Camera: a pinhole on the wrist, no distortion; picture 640 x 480 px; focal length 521.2 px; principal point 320.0 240.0 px. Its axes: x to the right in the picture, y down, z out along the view. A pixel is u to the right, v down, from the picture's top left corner.
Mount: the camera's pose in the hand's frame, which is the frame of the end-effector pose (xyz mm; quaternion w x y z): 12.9 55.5 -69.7 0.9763 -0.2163 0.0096 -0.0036
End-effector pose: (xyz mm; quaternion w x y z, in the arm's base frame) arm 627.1 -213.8 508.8 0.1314 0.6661 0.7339 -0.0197
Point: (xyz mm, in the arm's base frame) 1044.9 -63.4 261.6
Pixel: 485 419
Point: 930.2 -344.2 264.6
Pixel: 175 255
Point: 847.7 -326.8 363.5
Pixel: 119 242
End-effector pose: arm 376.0 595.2 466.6 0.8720 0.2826 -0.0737 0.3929
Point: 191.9 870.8 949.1
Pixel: outside the picture
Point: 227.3 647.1 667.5
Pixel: 287 388
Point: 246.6 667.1 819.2
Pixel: 404 347
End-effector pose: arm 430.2 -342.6 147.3 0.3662 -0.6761 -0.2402 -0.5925
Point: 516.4 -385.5 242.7
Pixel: outside the picture
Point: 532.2 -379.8 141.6
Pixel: 329 229
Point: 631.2 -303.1 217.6
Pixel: 510 145
